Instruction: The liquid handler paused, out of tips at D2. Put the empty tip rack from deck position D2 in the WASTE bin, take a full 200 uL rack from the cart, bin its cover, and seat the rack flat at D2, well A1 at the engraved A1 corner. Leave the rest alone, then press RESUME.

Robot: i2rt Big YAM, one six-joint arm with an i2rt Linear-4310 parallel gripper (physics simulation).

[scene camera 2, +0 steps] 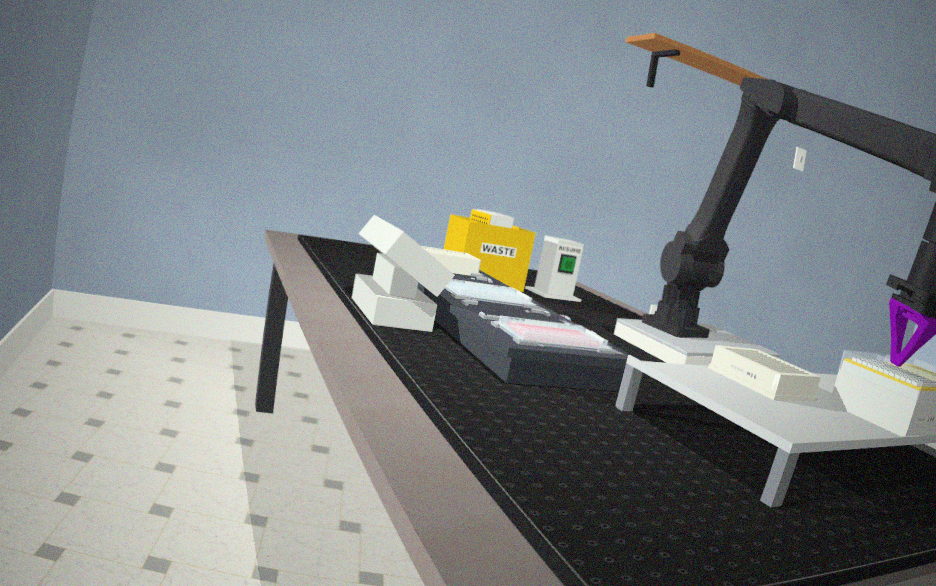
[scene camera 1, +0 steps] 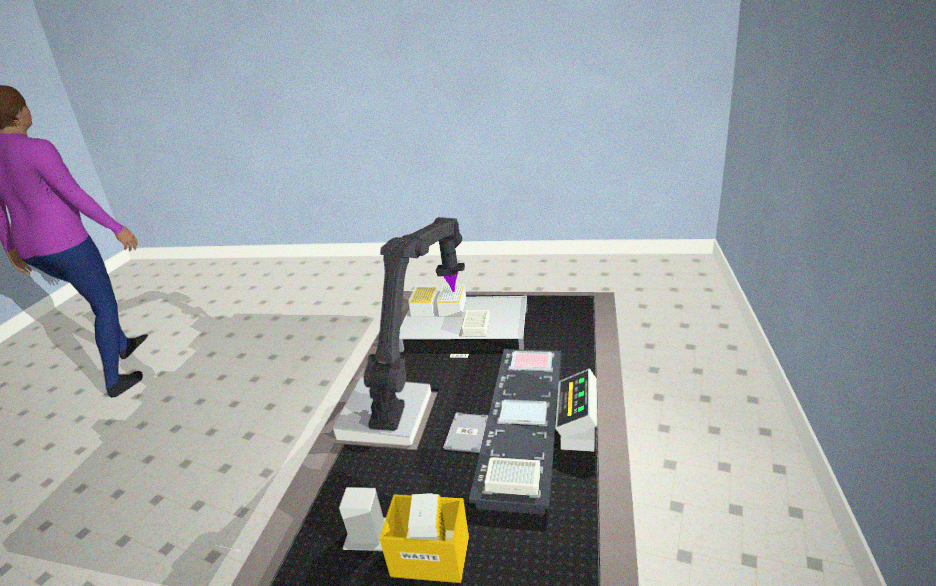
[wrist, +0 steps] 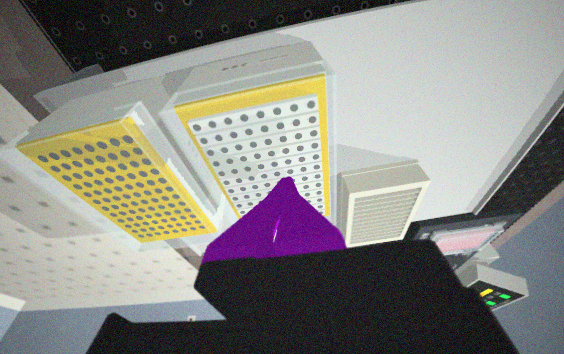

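Seen in the pictures: gripper, fingertip midpoint: (scene camera 2: 895,364) (scene camera 1: 453,291) (wrist: 288,184); arm's base at its link origin: (scene camera 2: 674,329) (scene camera 1: 387,415).
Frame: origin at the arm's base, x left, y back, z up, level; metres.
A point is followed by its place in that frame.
My gripper (scene camera 1: 453,289) @(x 0.581, y -0.132, z 0.102 m) (scene camera 2: 896,362) @(x 0.581, y -0.132, z 0.102 m) (wrist: 288,184) @(x 0.581, y -0.132, z 0.102 m) is shut and empty, pointing down, its tip at or very close above the covered rack with a white top and yellow rim (scene camera 1: 450,305) @(x 0.516, y -0.127, z 0.079 m) (scene camera 2: 880,394) (wrist: 260,130) @(x 0.625, y -0.125, z 0.101 m). Contact cannot be told. A second covered rack, yellow-topped (scene camera 1: 422,296) @(x 0.550, y -0.017, z 0.101 m) (wrist: 120,185) @(x 0.608, y -0.025, z 0.101 m), stands beside it on the cart (scene camera 1: 507,310) @(x 0.552, y -0.332, z 0.030 m) (scene camera 2: 732,405) @(x 0.526, y -0.364, z 0.030 m) (wrist: 390,100) @(x 0.586, y -0.229, z 0.030 m). Position D2 (scene camera 1: 527,385) @(x 0.121, y -0.415, z 0.017 m) on the deck shows bare. A white and yellow rack (scene camera 1: 422,516) @(x -0.460, y -0.213, z 0.130 m) (scene camera 2: 493,218) @(x -0.398, y -0.230, z 0.120 m) stands in the WASTE bin (scene camera 1: 442,569) @(x -0.505, y -0.249, z 0.014 m) (scene camera 2: 507,265) @(x -0.384, y -0.180, z 0.024 m), its top above the rim. The green RESUME button (scene camera 2: 567,263) @(x -0.355, y -0.047, z 0.052 m) faces scene camera 2.
A low cream rack (scene camera 1: 475,323) @(x 0.417, y -0.228, z 0.060 m) (scene camera 2: 763,372) @(x 0.477, y -0.268, z 0.055 m) (wrist: 385,210) @(x 0.462, y -0.230, z 0.060 m) lies on the cart near the covered racks. The deck holds a pink plate (scene camera 1: 531,360) @(x 0.232, y -0.426, z 0.031 m), a pale plate (scene camera 1: 523,412) @(x -0.017, y -0.407, z 0.031 m) and a cream rack (scene camera 1: 512,476) @(x -0.264, y -0.388, z 0.042 m). A screen unit (scene camera 1: 577,407) @(x -0.067, y -0.555, z 0.092 m) stands beside it. A person (scene camera 1: 48,193) stands at left.
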